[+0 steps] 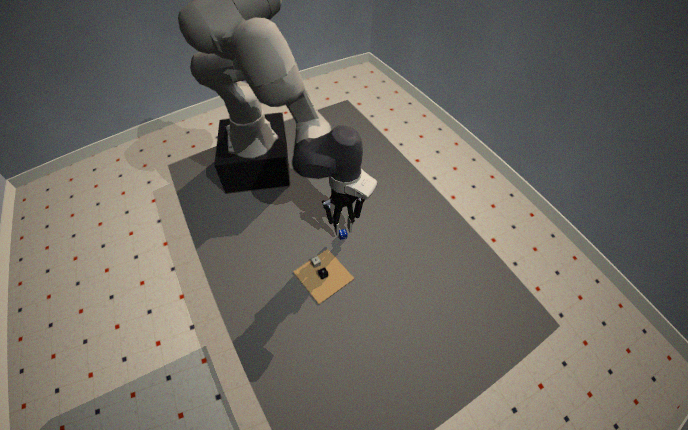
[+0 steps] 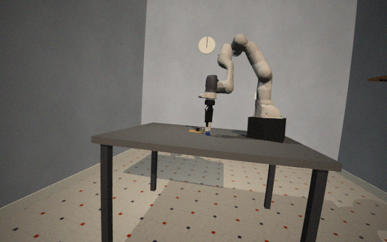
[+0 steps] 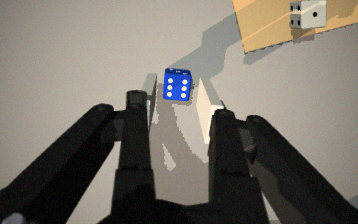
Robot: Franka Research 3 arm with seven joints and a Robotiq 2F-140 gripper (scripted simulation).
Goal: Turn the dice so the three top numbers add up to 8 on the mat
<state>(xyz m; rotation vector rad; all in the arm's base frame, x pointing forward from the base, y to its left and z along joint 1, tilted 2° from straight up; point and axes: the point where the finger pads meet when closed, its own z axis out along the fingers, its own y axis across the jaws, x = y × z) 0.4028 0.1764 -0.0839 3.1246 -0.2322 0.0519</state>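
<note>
Right now my hand is 5 cm above the blue die. Round my hand: black die (12 cm to the right, 11 cm ahead, 5 cm below); then white die (12 cm to the right, 6 cm ahead, 5 cm below); then tan mat (12 cm to the right, 11 cm ahead, 6 cm below).
</note>
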